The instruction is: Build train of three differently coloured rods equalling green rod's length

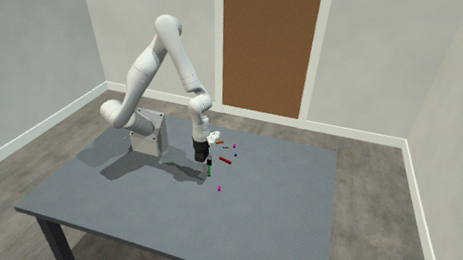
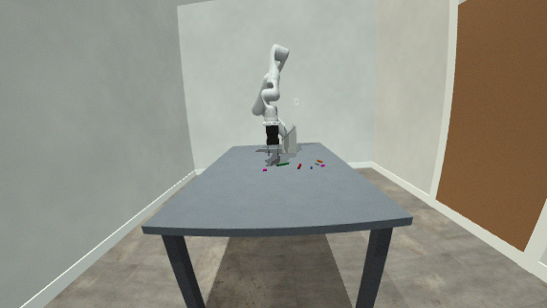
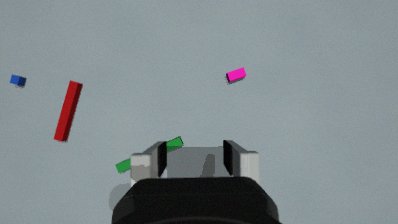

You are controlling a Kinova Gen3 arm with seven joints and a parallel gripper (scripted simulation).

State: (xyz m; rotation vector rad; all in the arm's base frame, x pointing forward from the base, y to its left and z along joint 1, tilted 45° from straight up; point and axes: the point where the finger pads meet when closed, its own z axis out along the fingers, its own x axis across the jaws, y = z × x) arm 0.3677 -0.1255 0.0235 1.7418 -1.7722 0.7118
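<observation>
My gripper is now 210 mm to the right of the blue rod, 80 mm short of it and 70 mm above it. Also, from my hand: red rod: 150 mm to the left, 70 mm below, 40 mm ahead; grey rod: 260 mm to the left, 70 mm below, 10 mm ahead; green rod: 70 mm below, 50 mm to the left, 10 mm behind.
</observation>
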